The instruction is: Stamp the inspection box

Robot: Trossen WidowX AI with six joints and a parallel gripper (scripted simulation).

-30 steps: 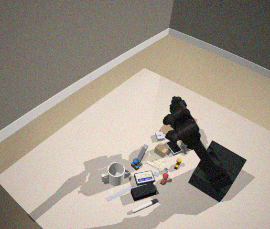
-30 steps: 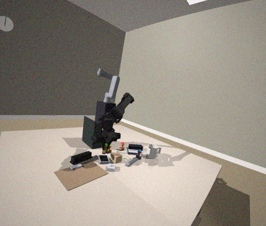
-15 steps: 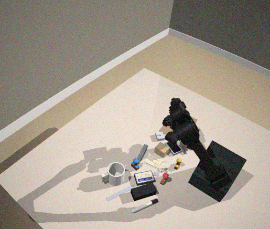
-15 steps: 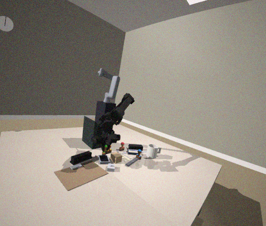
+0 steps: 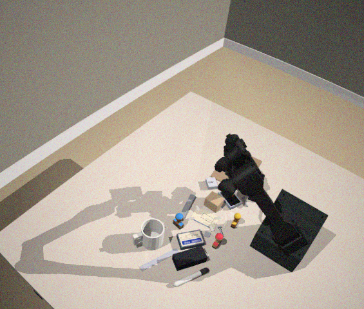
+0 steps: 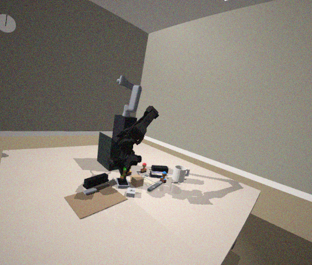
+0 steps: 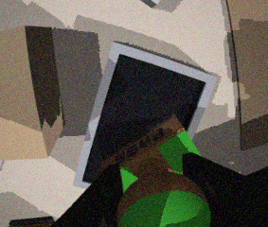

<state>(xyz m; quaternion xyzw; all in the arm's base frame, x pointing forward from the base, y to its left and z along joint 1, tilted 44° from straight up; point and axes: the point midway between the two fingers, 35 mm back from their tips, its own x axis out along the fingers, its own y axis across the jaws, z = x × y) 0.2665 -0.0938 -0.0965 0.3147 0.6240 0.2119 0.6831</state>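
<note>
Now: gripper tip 5 cm above the ink pad. Round my gripper tip: cardboard box (4 cm ahead, 7 cm to the left, 4 cm below); then yellow stamp (7 cm behind, 10 cm to the left, 4 cm below); then green stamp (right at my gripper tip).
</note>
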